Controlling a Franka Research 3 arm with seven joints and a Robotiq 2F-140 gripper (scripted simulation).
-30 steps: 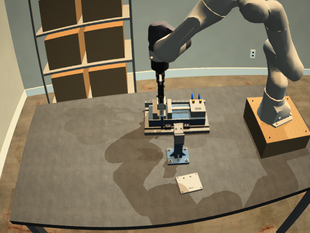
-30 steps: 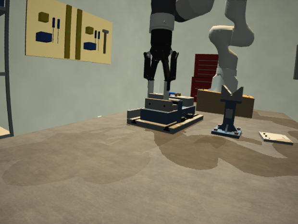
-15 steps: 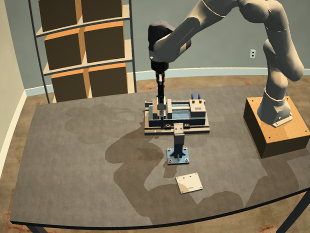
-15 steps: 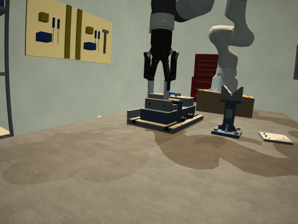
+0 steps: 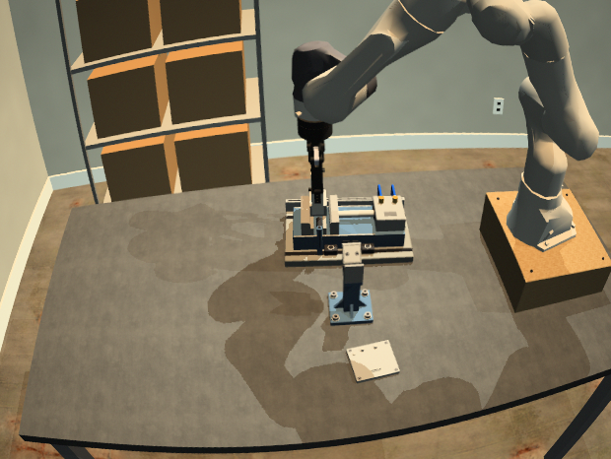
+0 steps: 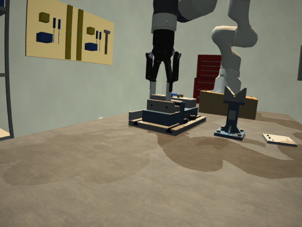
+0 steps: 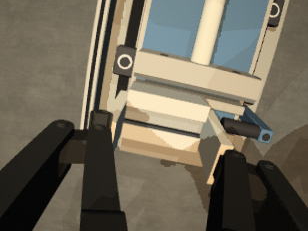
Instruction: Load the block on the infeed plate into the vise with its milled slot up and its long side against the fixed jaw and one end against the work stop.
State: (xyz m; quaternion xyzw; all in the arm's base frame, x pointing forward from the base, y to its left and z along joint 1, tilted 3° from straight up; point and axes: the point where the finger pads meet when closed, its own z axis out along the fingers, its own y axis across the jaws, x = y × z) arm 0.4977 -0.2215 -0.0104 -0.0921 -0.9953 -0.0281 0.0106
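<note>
Now: hand 20 mm above the part. Also, from my hand: fixed jaw (30 mm ahead, 10 mm to the left, 50 mm below); moving jaw (30 mm behind, 30 mm to the left, 50 mm below); work stop rod (10 mm ahead, 70 mm to the left, 30 mm below).
</note>
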